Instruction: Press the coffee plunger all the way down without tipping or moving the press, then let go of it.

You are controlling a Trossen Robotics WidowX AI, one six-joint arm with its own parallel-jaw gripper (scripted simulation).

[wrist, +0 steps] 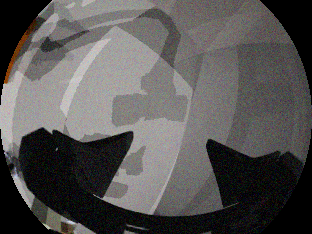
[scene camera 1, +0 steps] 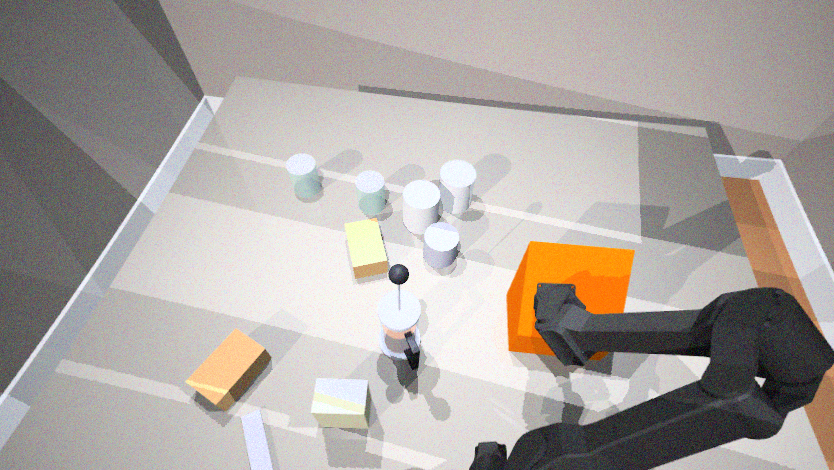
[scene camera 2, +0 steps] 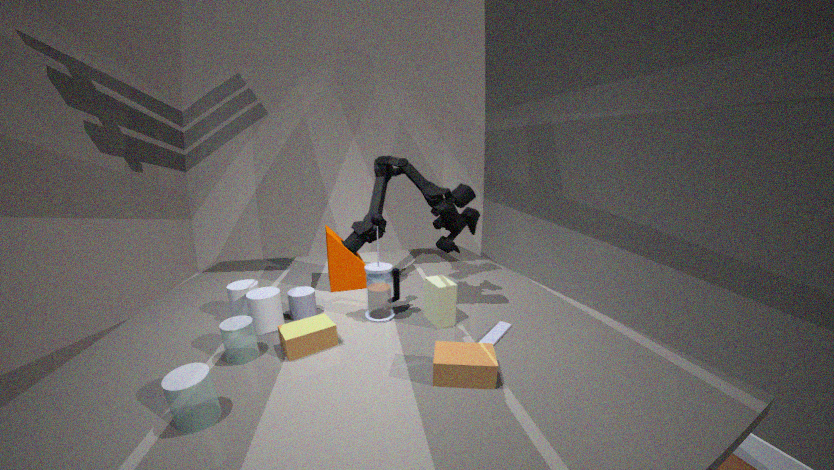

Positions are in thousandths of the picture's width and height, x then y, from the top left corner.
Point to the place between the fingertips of my gripper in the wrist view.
550, 596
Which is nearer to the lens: the coffee press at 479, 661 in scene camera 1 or the tan box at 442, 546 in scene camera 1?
The coffee press.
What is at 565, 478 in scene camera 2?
My gripper.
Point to a pale box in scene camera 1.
407, 859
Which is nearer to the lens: the coffee press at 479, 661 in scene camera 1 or the tan box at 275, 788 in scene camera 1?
The coffee press.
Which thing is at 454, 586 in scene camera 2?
A coffee press.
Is my gripper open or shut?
Open.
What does my gripper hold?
Nothing.
